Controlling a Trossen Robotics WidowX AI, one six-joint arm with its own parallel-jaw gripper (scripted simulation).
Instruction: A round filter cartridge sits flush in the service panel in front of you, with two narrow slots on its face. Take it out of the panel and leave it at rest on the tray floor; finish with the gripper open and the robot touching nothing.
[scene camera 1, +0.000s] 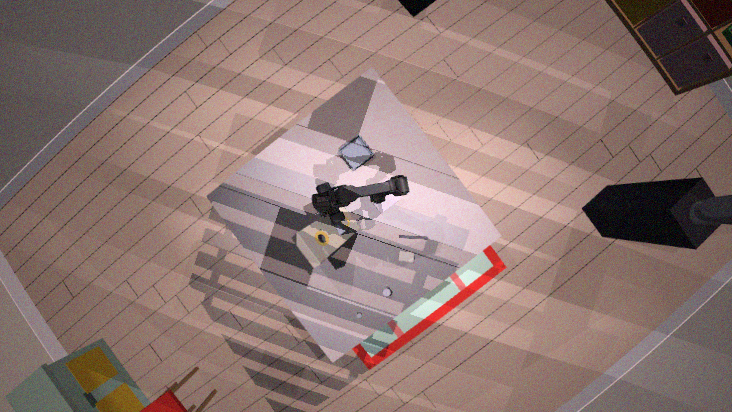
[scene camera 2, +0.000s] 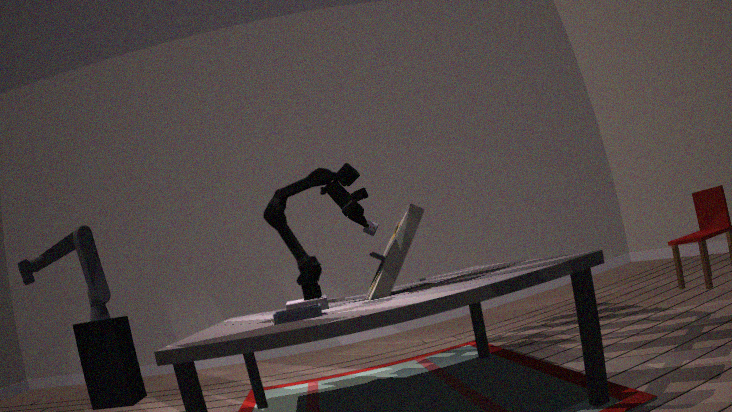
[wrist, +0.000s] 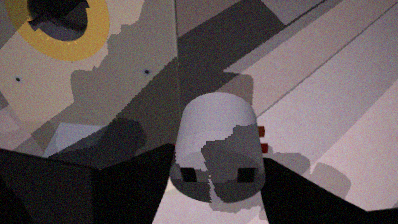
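Note:
The gripper (scene camera 2: 368, 227) is visible in the wrist view (wrist: 217, 159) too. A beige service panel (scene camera 2: 405, 229) appears likewise in scene camera 1 (scene camera 1: 319, 240) and in the wrist view (wrist: 96, 70). Also present: a blue-grey square tray (scene camera 1: 356, 152).

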